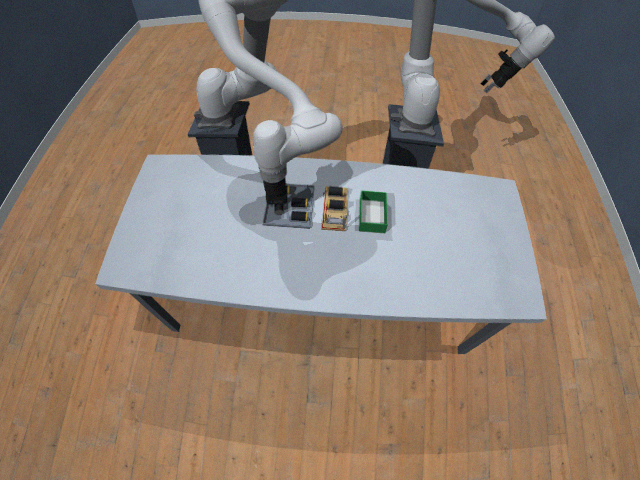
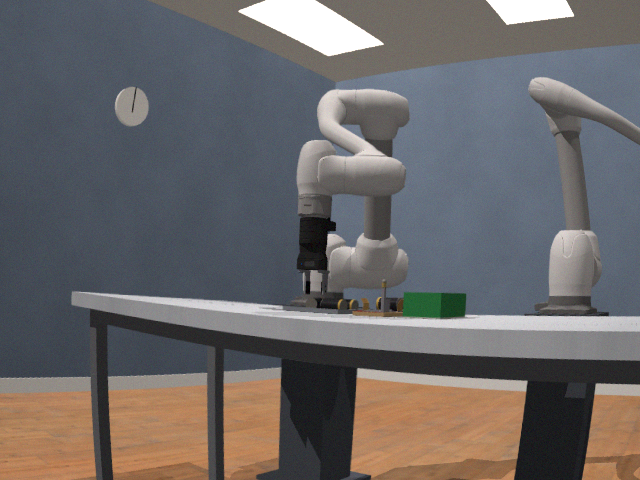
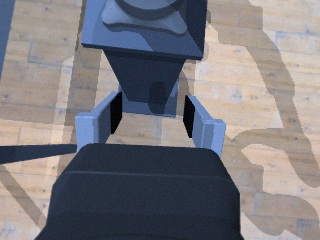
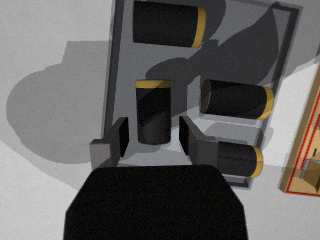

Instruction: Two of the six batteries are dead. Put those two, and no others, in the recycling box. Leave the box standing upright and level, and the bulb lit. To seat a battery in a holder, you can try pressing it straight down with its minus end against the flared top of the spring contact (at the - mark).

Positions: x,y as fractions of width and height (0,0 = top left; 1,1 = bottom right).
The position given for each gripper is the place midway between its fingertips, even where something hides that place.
In view: the left gripper (image 3: 0.48,0.44), the right gripper (image 2: 0.49,0.61), a green recycling box (image 2: 0.65,0.64) and a grey tray (image 1: 0.46,0.40).
The grey tray is seen too in image 4 (image 4: 0.78,0.21). The right gripper is seen too in image 4 (image 4: 0.48,0.54). Image 3 does not show the green recycling box: it is out of frame. Image 4 misses the green recycling box: it is out of frame.
